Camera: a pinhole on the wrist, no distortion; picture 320 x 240 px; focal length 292.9 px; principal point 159.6 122.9 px. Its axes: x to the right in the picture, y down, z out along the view. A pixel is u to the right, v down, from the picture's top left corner.
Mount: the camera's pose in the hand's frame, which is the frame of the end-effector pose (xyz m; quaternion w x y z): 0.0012 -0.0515 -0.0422 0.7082 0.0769 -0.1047 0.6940
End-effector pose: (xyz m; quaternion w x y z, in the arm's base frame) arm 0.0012 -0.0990 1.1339 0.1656 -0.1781 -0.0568 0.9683
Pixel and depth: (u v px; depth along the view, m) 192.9 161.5 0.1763
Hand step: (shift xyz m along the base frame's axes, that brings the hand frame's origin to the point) 0.0004 0.0550 0.1455
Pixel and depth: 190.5 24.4 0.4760
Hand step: -0.2455 0.1463 0.3812
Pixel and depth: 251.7 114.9 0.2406
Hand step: -0.0634 0.0262 0.2022
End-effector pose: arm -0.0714 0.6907 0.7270 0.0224 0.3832 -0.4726 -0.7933
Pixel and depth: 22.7 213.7 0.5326
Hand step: 0.0185 0.6045 -0.1089
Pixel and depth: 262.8 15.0 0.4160
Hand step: -0.3452 0.2504 0.0080
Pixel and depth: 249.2 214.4 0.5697
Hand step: -0.1966 0.4917 0.2399
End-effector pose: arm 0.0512 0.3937 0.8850 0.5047 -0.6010 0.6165 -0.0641
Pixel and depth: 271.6 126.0 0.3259
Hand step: 0.2189 0.1681 -0.1298
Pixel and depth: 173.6 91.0 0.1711
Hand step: 0.1502 0.0325 -0.0077
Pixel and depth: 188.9 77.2 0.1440
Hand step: 0.1256 0.0190 -0.0074
